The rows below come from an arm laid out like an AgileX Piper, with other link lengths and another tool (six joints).
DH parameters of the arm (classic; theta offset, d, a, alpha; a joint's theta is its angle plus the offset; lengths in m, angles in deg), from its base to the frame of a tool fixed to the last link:
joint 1: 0 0.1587 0 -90
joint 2: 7.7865 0 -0.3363 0
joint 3: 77.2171 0 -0.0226 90
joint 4: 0 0.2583 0 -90
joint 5: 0 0 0 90
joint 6: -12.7 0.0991 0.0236 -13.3
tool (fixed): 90 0.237 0 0
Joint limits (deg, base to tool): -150..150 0..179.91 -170..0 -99.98..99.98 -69.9..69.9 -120..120
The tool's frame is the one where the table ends.
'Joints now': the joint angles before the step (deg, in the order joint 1, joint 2, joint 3, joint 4, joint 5, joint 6). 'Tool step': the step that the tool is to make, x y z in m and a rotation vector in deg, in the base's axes. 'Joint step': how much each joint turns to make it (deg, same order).
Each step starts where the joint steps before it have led.
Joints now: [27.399, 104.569, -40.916, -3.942, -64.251, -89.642]
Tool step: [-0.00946, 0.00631, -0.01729, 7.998, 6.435, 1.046]
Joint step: [-0.001, 0.000, 1.337, -0.216, 0.049, 10.232]
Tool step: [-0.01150, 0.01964, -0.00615, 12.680, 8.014, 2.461]
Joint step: [0.002, -0.001, 0.058, -1.549, 0.000, 15.806]
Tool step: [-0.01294, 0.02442, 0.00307, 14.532, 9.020, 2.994]
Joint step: [-0.001, 0.001, -0.585, -1.919, 0.002, 18.168]
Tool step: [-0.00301, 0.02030, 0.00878, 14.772, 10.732, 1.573]
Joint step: [-0.001, -0.001, -2.689, -0.481, 3.164, 18.866]
